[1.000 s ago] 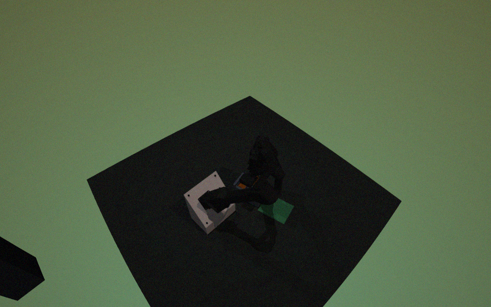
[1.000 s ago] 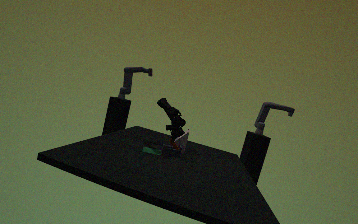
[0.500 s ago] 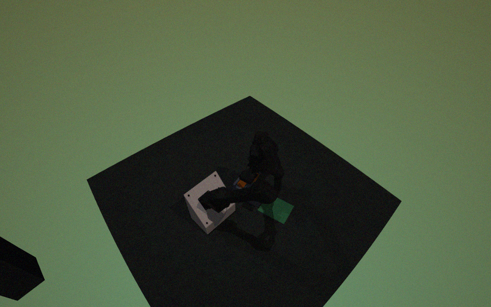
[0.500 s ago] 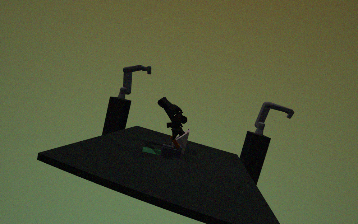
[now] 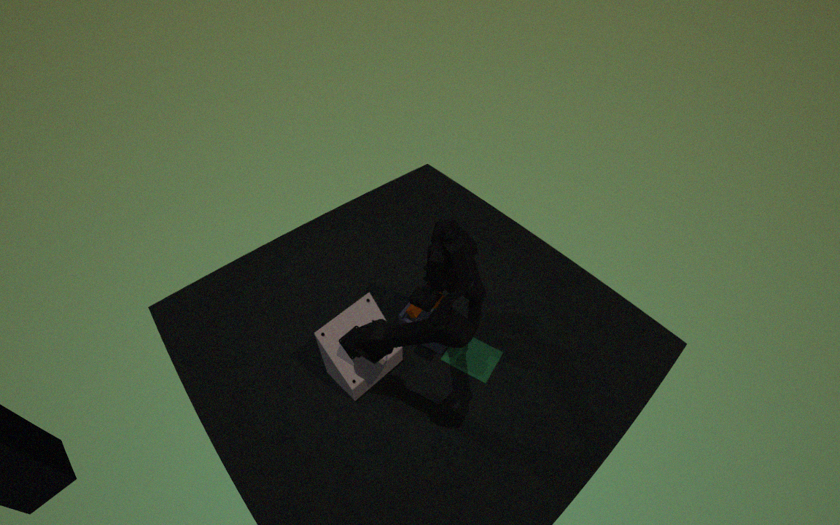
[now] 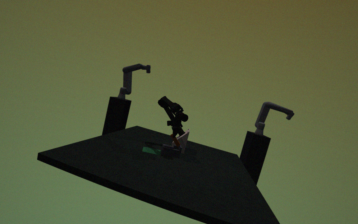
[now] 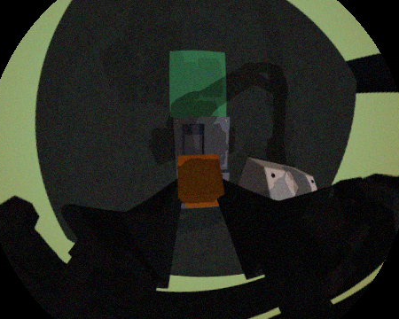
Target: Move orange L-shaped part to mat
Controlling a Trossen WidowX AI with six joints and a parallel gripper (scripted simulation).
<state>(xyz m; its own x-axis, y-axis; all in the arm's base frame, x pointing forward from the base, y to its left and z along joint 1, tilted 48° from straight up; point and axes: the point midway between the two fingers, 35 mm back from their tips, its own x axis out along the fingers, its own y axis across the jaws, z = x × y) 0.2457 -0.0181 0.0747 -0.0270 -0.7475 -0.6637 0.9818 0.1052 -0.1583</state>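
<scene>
My gripper tip is 17 cm above the green mat, 14 cm to the left of it and 1 cm short of it. Round my gripper tip: orange L-shaped part (3 cm to the left, 3 cm below, 2 cm behind).
</scene>
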